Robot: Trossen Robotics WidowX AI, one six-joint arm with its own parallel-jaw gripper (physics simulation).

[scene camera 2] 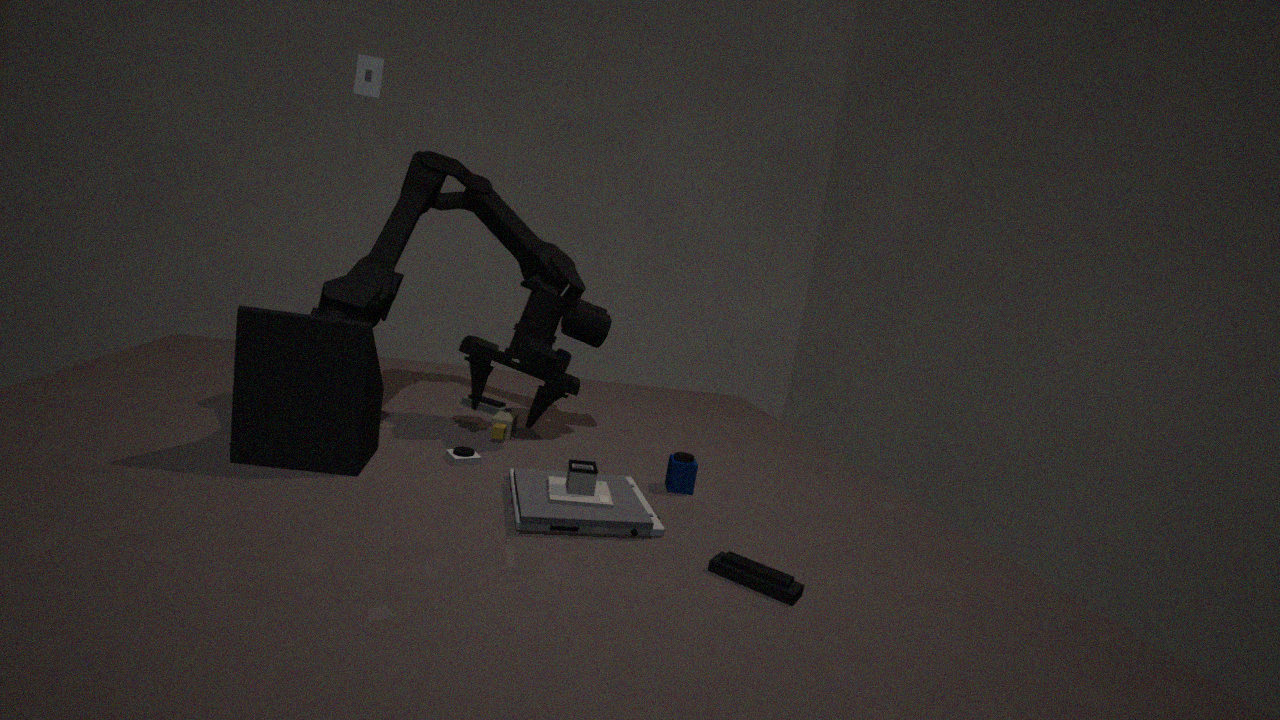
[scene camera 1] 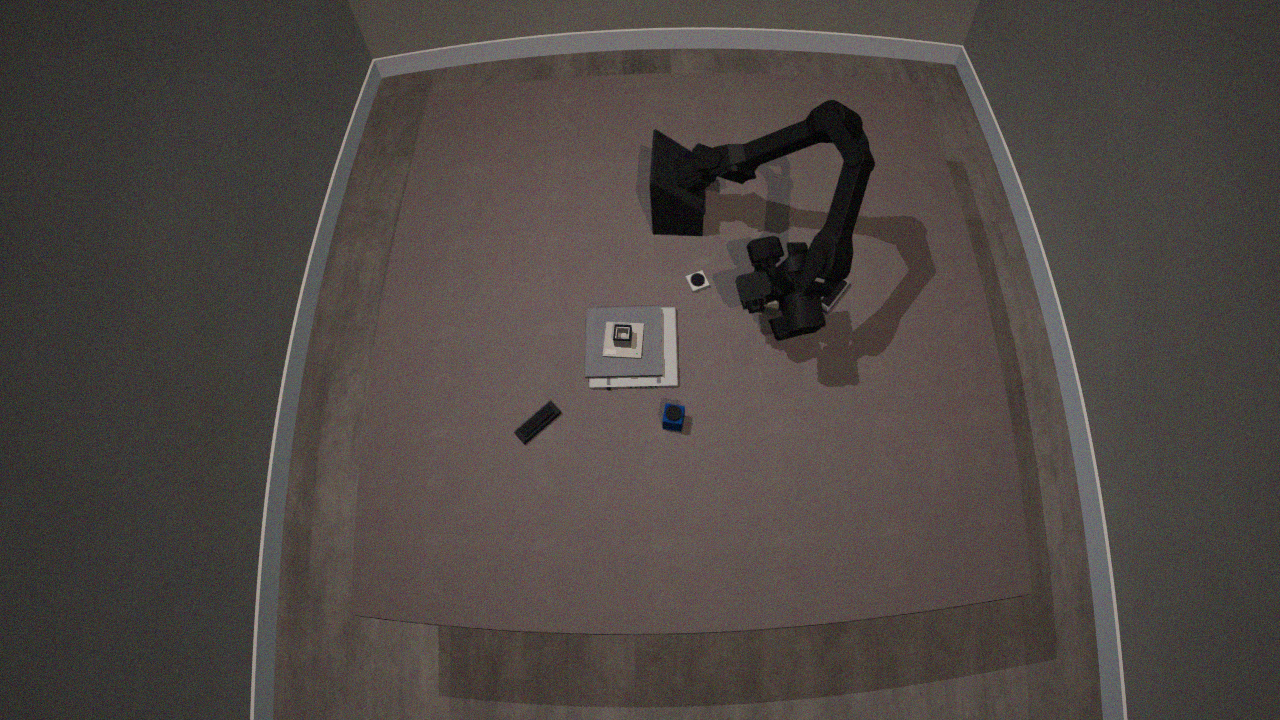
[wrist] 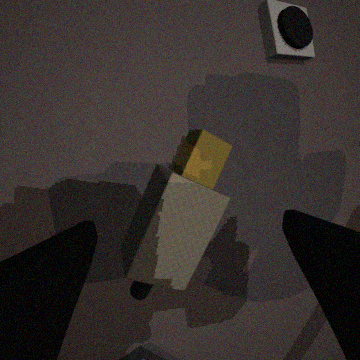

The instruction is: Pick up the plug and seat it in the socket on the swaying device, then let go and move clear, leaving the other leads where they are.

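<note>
The plug, a beige block with a yellow tip and a small dark stub at its other end, lies on the mat. My gripper is open above it, with one finger on each side of the plug and space between in the wrist view. The arm mostly hides the plug in scene camera 1. The device is a grey plate over a white base, its plate offset to one side in scene camera 1. A dark-rimmed square socket stands upright on its white pad.
A white block with a black disc lies between plug and device. A blue block and a black bar lie nearby. A flat pale-edged piece lies behind the gripper.
</note>
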